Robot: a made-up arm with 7 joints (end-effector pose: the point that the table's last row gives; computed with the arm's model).
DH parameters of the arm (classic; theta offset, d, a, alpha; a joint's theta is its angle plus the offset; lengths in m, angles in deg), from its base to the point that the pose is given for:
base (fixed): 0 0.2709 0.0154 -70
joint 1: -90 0.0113 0.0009 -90
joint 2: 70 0.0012 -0.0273 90
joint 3: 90 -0.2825 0.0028 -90
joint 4: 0 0.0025 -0.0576 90
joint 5: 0 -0.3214 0.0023 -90
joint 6: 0 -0.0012 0.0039 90
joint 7: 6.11 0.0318 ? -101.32
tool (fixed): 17.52 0.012 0 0
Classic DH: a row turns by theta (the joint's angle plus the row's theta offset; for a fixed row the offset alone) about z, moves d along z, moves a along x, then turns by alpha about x.
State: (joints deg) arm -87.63 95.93 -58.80 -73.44 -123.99 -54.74 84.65
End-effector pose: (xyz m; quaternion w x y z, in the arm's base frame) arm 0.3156 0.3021 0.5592 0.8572 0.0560 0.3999 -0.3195
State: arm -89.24 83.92 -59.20 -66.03 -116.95 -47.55 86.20
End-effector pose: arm 0.3793 0.2815 0.5406 0.8319 0.0349 0.3367 -0.4397
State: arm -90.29 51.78 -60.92 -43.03 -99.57 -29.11 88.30
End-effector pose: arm 0.5337 0.1794 0.4392 0.7359 -0.0822 0.1955 -0.6430
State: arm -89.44 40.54 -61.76 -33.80 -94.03 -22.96 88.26
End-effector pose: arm 0.5711 0.1338 0.3833 0.7101 -0.1342 0.1615 -0.6720
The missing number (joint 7, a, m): -0.0229
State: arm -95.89 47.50 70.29 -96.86 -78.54 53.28 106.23
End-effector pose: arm 0.1423 0.3622 0.5611 0.4086 -0.0804 0.9047 0.0901
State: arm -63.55 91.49 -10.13 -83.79 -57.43 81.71 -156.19
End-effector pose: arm 0.3163 0.2353 0.5943 0.5059 0.1192 0.6025 0.6056
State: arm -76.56 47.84 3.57 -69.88 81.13 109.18 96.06
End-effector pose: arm 0.4123 0.1845 0.5661 0.1137 -0.8985 -0.2400 0.3495
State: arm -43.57 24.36 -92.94 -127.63 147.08 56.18 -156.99
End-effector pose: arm 0.1450 -0.2133 0.0652 0.5558 0.2361 -0.1963 0.7725
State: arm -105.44 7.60 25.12 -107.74 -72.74 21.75 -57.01
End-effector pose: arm 0.1843 -0.0074 0.6117 0.6954 0.2894 -0.6195 -0.2211
